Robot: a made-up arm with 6 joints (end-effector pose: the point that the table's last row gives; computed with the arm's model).
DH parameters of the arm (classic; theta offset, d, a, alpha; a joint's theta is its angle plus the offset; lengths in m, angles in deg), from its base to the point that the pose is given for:
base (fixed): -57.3 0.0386 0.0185 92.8
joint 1: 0 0.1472 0.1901 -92.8
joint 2: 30.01 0 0.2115 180
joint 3: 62.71 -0.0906 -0.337 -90
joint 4: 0 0.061 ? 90
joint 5: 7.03 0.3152 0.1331 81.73
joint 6: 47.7 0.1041 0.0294 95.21
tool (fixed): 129.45 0.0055 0 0
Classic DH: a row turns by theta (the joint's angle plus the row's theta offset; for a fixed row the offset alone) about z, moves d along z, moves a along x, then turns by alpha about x.
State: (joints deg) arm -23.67 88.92 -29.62 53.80 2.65 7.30
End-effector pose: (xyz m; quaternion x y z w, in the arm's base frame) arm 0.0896 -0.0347 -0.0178 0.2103 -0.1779 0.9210 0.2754
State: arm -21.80 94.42 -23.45 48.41 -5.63 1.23
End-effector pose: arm 0.0366 -0.0076 -0.0361 0.1458 -0.1309 0.9500 0.2432
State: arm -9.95 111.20 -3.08 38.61 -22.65 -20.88
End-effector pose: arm -0.0923 0.0194 -0.0805 -0.0824 -0.0602 0.9832 0.1512
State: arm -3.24 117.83 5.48 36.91 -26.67 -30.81
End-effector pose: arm -0.1270 0.0148 -0.0977 -0.1822 -0.0496 0.9751 0.1165
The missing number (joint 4, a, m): -0.05
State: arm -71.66 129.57 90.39 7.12 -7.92 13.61
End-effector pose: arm -0.2150 0.2003 0.1507 0.8863 0.0030 0.3120 0.3422
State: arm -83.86 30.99 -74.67 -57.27 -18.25 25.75
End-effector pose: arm -0.5008 -0.1771 -0.0585 -0.7154 -0.2265 -0.3616 0.5533
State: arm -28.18 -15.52 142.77 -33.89 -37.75 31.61
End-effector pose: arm 0.1504 -0.7321 -0.5797 0.0640 -0.6531 -0.5355 0.5316
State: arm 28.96 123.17 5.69 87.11 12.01 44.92
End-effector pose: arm -0.0494 0.0314 0.2014 -0.0148 0.0358 0.9563 0.2899
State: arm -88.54 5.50 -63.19 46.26 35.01 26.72
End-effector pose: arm -0.0821 -0.0058 -0.3853 0.8688 -0.2304 0.1701 0.4041
